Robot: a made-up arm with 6 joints. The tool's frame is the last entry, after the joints.
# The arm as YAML. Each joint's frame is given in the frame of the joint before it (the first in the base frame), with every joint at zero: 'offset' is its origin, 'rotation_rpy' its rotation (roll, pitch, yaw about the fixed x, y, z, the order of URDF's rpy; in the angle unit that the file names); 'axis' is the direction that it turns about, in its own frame. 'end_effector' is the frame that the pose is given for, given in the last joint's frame.
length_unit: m
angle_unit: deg
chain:
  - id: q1
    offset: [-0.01, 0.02, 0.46]
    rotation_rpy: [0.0, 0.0, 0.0]
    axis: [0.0, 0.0, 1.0]
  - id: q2
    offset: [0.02, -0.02, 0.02]
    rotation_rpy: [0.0, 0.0, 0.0]
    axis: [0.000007, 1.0, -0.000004]
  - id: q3
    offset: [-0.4, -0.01, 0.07]
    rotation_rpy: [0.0, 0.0, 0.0]
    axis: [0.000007, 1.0, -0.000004]
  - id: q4
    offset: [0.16, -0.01, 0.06]
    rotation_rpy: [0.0, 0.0, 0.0]
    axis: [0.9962, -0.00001, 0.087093]
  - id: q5
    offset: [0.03, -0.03, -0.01]
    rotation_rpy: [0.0, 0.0, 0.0]
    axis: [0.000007, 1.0, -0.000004]
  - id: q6
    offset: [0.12, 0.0, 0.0]
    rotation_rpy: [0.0, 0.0, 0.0]
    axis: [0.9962, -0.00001, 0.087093]
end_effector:
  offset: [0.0, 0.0, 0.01]
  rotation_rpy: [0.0, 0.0, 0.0]
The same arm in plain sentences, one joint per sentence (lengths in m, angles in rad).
The arm has six revolute joints in a row. What follows holds with every joint at zero, and every direction is one of the base frame's.
Joint 1 lies 0.0100 m along -x and 0.0200 m along +y and 0.4600 m along +z from the base frame's origin and rotates about +z.
Joint 2 lies 0.0200 m along +x and 0.0200 m along -y and 0.0200 m along +z from joint 1 and rotates about +y.
Joint 3 lies 0.4000 m along -x and 0.0100 m along -y and 0.0700 m along +z from joint 2 and rotates about +y.
Joint 4 lies 0.1600 m along +x and 0.0100 m along -y and 0.0600 m along +z from joint 3 and rotates about the direction (0.9962, 0, 0.0871).
Joint 5 lies 0.0300 m along +x and 0.0300 m along -y and 0.0100 m along -z from joint 4 and rotates about +y.
Joint 6 lies 0.1200 m along +x from joint 5 and rotates about the direction (0.9962, 0, 0.0871).
The tool frame, which is the frame that the pose is given for, lies 0.0100 m along +z from joint 6; its axes are parallel to the base frame's.

